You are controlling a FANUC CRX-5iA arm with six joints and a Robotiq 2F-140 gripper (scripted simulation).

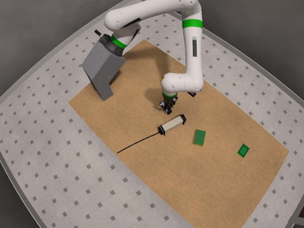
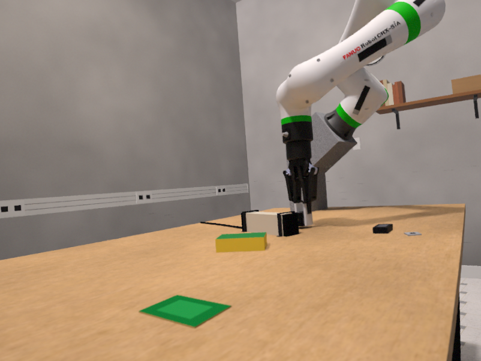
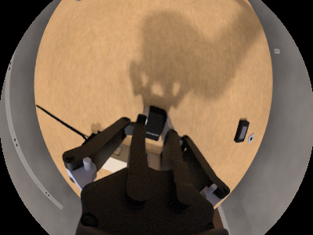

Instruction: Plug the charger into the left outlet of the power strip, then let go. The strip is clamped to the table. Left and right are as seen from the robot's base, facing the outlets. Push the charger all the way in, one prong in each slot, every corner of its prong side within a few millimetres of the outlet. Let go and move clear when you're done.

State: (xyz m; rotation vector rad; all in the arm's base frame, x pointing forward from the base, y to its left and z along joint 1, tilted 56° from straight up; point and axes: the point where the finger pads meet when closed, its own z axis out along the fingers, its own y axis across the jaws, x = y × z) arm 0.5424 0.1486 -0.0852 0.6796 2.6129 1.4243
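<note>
Right now my hand is 1 cm short of the charger and 1 cm above it. Also, from my hand: tiny grey square (9 cm ahead, 31 cm to the left, 4 cm below); then flat green tile (63 cm ahead, 12 cm to the left, 4 cm below); then green-topped yellow block (30 cm ahead, 2 cm to the right, 3 cm below).
</note>
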